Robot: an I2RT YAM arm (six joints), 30 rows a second.
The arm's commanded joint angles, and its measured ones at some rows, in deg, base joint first. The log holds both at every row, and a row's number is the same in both.
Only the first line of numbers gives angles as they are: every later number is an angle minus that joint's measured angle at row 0.
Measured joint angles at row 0:
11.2, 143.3, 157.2, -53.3, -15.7, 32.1
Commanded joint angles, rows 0 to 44:
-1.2, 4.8, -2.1, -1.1, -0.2, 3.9
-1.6, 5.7, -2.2, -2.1, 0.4, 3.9
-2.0, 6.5, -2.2, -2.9, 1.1, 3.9
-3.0, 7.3, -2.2, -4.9, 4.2, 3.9
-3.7, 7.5, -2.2, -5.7, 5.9, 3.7
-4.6, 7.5, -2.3, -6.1, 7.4, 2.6
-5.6, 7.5, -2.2, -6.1, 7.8, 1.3
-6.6, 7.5, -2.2, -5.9, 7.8, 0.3
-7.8, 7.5, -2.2, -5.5, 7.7, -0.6
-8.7, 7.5, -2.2, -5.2, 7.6, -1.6
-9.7, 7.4, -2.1, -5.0, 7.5, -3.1
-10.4, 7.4, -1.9, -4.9, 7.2, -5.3
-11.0, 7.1, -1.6, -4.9, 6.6, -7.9
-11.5, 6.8, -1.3, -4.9, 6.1, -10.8
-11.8, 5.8, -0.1, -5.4, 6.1, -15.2
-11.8, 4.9, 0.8, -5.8, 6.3, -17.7
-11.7, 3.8, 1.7, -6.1, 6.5, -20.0
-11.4, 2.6, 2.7, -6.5, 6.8, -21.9
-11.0, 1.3, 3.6, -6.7, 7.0, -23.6
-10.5, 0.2, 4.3, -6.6, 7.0, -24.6
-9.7, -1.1, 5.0, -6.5, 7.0, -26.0
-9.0, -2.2, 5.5, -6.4, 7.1, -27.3
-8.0, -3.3, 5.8, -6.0, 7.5, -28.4
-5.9, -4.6, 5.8, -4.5, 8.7, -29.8
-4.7, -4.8, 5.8, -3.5, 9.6, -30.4
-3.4, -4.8, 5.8, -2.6, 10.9, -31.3
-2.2, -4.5, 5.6, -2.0, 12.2, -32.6
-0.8, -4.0, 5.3, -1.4, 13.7, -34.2
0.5, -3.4, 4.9, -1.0, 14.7, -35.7
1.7, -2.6, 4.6, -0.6, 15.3, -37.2
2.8, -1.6, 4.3, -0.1, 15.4, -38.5
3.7, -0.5, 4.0, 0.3, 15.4, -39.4
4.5, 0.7, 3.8, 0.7, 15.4, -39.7
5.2, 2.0, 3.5, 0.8, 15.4, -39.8
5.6, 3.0, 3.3, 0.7, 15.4, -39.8
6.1, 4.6, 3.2, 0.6, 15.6, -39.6
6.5, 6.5, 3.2, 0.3, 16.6, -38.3
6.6, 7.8, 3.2, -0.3, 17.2, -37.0
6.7, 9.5, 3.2, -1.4, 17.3, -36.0
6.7, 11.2, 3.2, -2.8, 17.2, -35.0
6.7, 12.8, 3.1, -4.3, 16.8, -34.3
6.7, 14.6, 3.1, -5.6, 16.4, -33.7
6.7, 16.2, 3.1, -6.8, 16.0, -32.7
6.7, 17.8, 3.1, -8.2, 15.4, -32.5
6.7, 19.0, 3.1, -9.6, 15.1, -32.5
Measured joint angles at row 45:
7.1, 13.6, 4.2, -5.3, 15.4, -35.7
